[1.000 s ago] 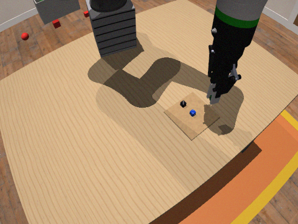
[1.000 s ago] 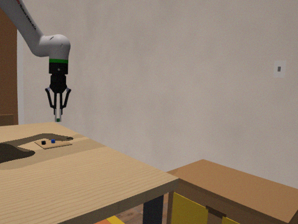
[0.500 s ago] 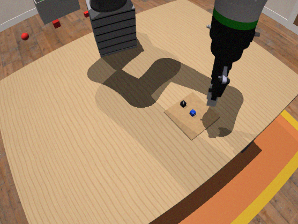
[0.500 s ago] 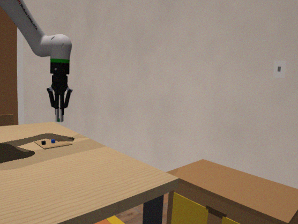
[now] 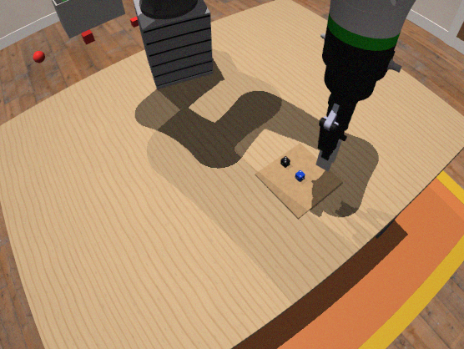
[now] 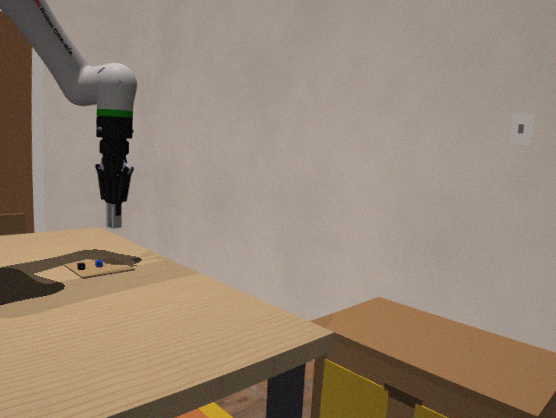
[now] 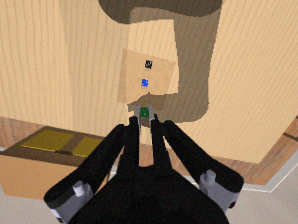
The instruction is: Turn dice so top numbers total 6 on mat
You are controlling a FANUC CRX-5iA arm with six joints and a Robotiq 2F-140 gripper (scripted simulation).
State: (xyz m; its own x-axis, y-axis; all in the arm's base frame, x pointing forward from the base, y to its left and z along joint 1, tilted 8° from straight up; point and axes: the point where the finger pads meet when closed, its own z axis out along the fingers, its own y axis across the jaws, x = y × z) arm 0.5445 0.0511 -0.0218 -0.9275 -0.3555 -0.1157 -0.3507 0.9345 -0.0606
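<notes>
The blue die lies 50 mm behind my hand, 10 mm to the right of it and 130 mm below it. Also, from my hand: green die (30 mm below); tan mat (50 mm behind, 10 mm to the right, 140 mm below); black die (90 mm behind, 10 mm to the right, 130 mm below).
</notes>
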